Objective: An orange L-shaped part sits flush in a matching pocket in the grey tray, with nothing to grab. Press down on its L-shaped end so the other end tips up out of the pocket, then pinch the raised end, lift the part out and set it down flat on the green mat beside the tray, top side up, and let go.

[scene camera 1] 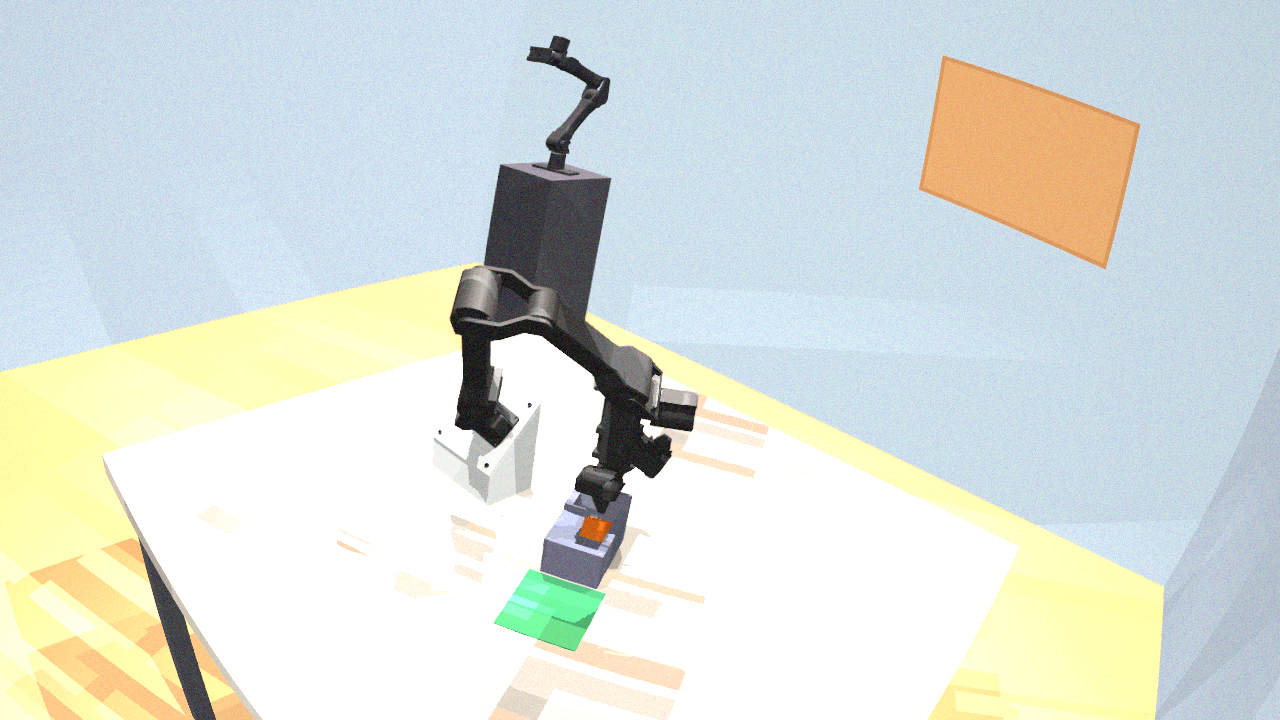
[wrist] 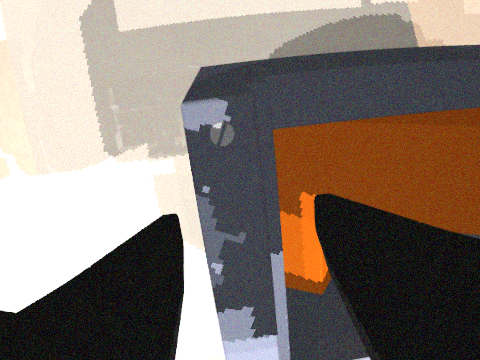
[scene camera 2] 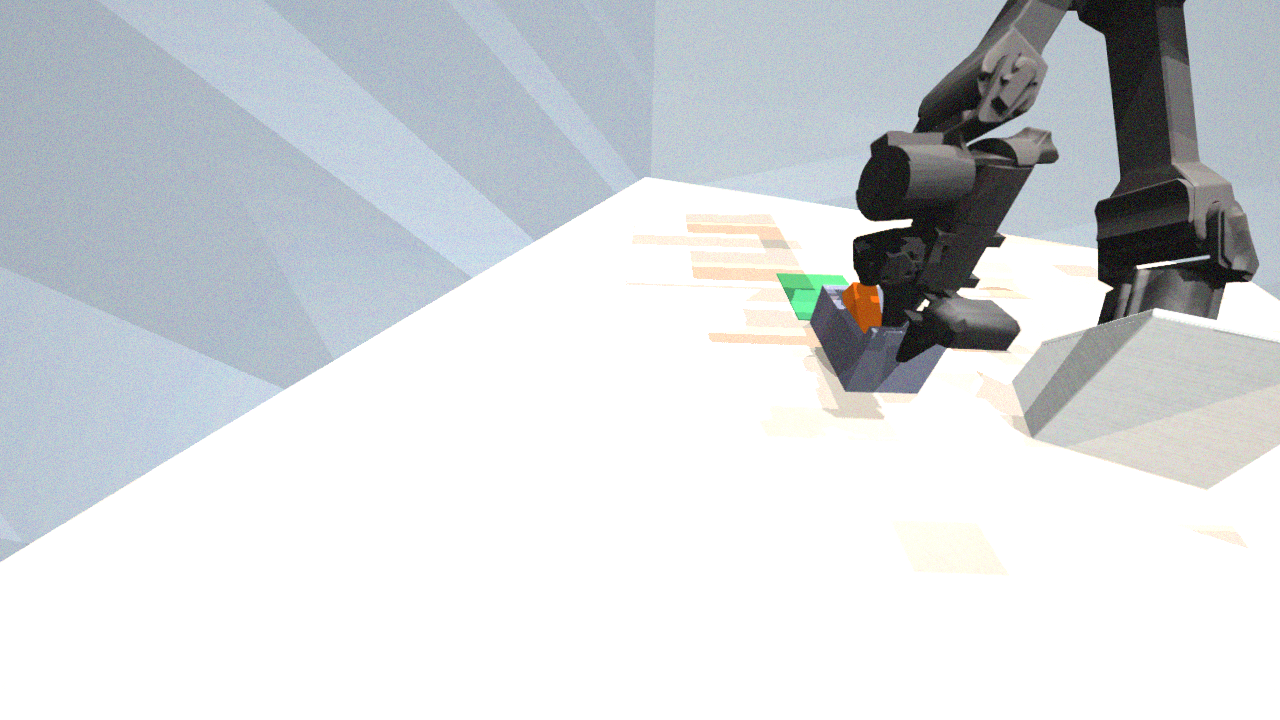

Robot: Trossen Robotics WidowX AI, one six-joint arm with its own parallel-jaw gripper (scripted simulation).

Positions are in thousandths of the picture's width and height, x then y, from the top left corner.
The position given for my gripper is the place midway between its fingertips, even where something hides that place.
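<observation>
My gripper appears at (scene camera 2: 697, 487), (scene camera 1: 472, 703) and (wrist: 518, 612). Orange L-shaped part (scene camera 2: 674, 419), (wrist: 864, 460). Green mat (scene camera 1: 425, 844), (scene camera 2: 627, 403).
</observation>
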